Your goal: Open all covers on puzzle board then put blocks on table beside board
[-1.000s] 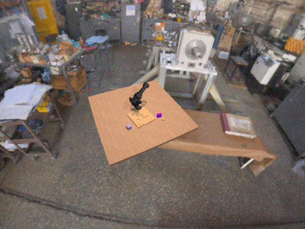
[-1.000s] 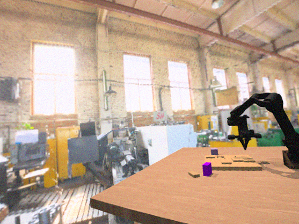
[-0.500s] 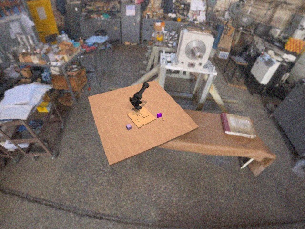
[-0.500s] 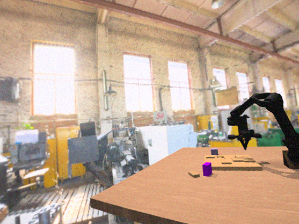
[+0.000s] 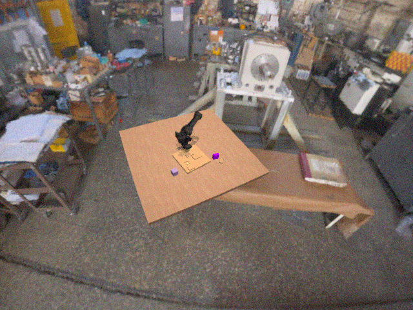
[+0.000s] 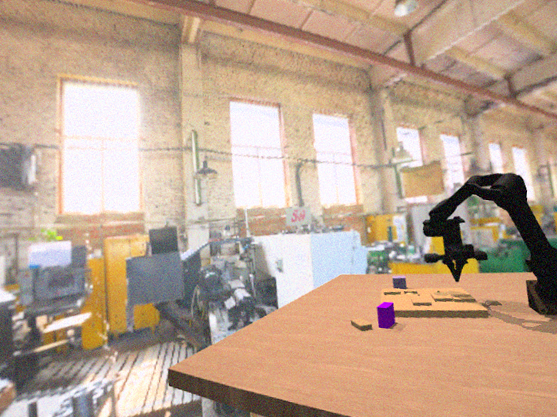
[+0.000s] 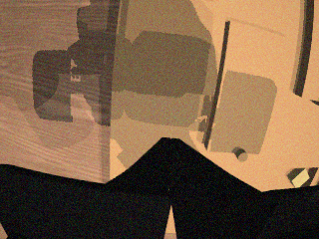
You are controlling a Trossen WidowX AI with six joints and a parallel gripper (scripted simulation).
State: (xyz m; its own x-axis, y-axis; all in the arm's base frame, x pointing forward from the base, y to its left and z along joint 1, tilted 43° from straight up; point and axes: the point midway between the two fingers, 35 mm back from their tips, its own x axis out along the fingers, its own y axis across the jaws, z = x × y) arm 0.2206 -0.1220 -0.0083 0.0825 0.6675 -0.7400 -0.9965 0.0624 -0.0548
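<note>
Now: gripper tip 11 cm short of the tan puzzle board and 5 cm above it. Round my gripper tip: lilac block (24 cm to the right, 18 cm ahead, 5 cm below); magenta block (24 cm to the left, 24 cm ahead, 4 cm below).
</note>
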